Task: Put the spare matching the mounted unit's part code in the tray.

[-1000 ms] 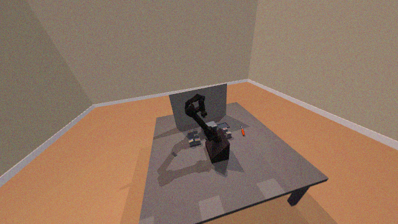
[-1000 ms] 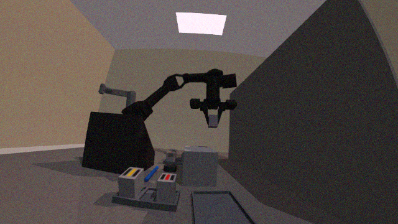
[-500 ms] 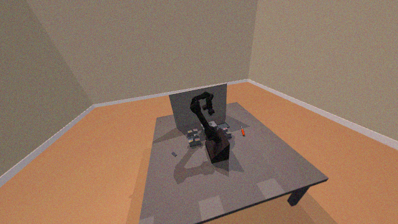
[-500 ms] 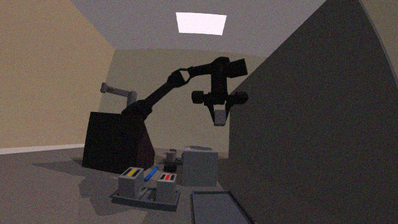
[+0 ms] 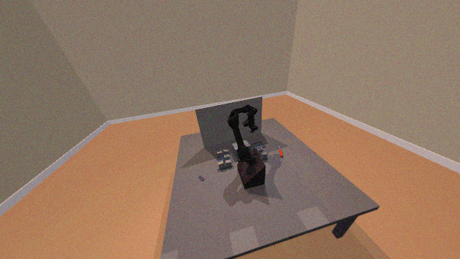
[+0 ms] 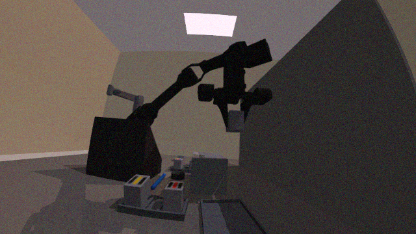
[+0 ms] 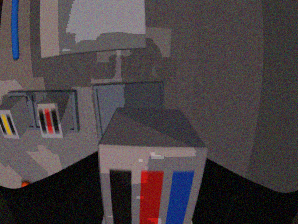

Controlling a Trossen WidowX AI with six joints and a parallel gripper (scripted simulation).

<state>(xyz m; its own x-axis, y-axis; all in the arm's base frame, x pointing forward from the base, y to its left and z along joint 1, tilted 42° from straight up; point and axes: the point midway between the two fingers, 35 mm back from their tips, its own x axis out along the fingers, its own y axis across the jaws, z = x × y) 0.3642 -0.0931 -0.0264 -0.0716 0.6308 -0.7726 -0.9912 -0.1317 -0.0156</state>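
My gripper tip is 10 mm past the dark tray, 60 mm to the left of it and 180 mm above it. Round my gripper tip: blue marker pen (220 mm behind, 90 mm to the left, 180 mm below); then grey mounted unit (70 mm behind, 130 mm to the left, 130 mm below); then tall grey panel (170 mm ahead, 170 mm to the left, 40 mm above).
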